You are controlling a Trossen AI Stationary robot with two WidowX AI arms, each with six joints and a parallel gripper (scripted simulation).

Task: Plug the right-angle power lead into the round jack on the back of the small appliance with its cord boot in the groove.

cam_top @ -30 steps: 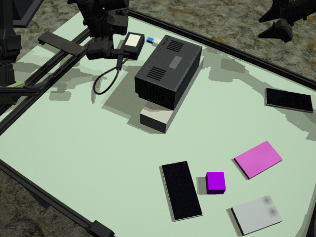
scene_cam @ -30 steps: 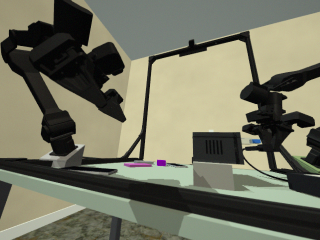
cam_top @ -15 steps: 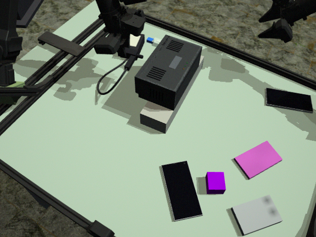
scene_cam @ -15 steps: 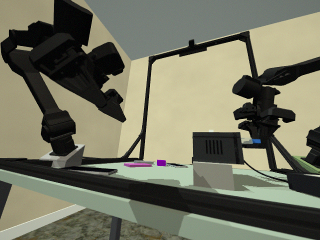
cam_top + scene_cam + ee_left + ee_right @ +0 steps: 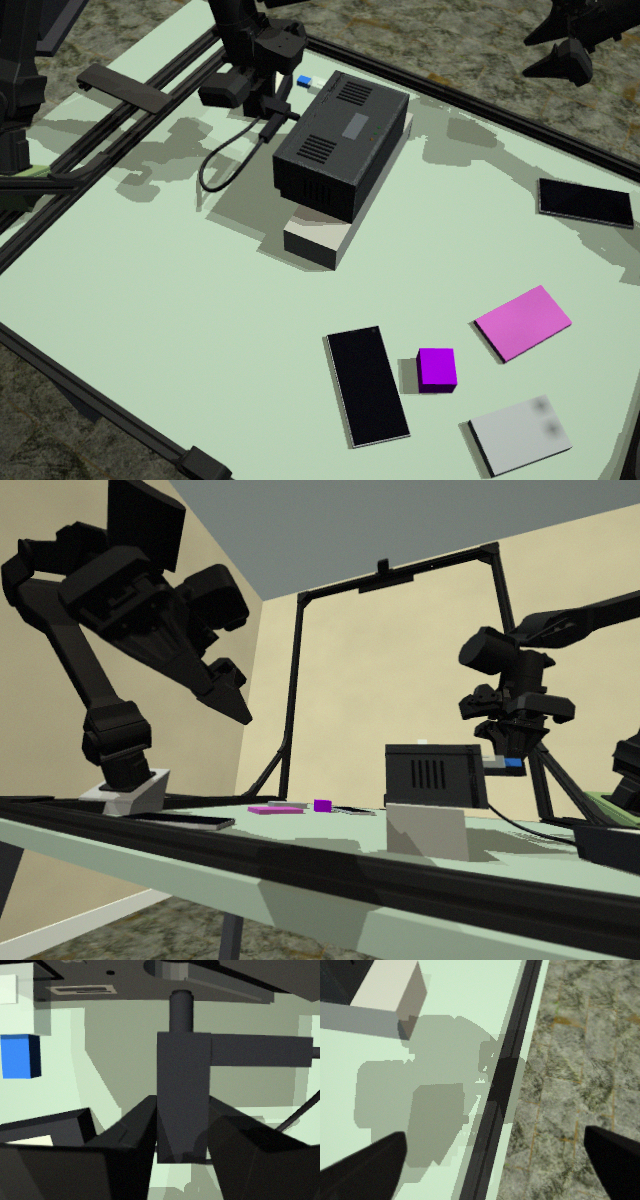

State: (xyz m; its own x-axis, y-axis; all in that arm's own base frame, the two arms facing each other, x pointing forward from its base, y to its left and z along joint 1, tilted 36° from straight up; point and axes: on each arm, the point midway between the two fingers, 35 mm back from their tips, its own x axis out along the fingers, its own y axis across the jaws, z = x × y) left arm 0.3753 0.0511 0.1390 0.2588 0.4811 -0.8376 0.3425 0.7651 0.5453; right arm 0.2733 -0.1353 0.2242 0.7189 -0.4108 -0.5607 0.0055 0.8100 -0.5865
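Right now my left hand is 8 cm to the left of the white plug, 5 cm short of it and 2 cm above it. Round my left hand: purple cube 35 cm behind, 27 cm to the right, 12 cm below.
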